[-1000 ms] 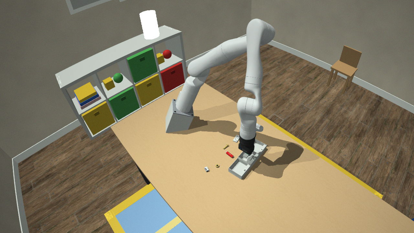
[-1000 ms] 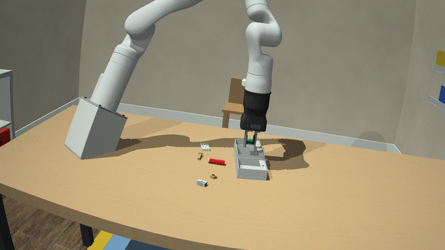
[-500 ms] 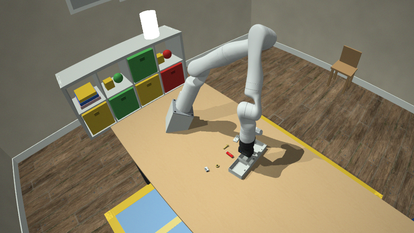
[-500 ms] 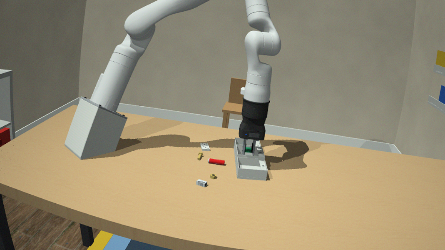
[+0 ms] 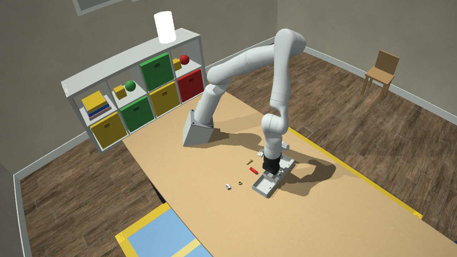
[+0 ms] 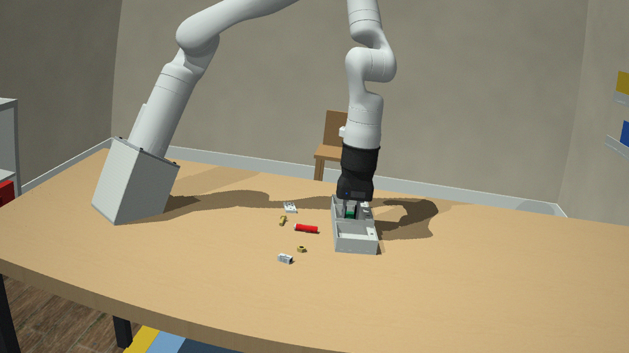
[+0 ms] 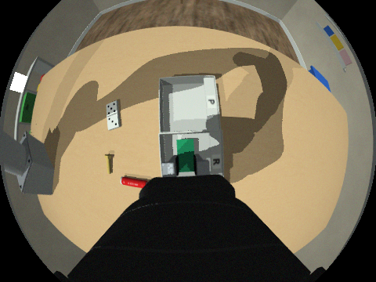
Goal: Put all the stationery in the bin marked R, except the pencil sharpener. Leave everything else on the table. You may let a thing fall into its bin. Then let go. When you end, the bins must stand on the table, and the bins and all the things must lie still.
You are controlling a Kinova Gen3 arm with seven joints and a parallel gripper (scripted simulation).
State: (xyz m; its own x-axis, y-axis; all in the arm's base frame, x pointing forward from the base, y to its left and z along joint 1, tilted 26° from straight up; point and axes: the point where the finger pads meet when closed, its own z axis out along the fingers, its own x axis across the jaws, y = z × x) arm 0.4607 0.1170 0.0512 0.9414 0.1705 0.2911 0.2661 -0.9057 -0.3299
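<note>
Right now my hand is 1 cm to the left of the green eraser and 1 cm above it. Also, from my hand: brass bolt 14 cm behind, 4 cm to the right, 3 cm below; tray 2 cm below, 1 cm ahead; red cylinder 8 cm behind, 6 cm to the right, 3 cm below.
</note>
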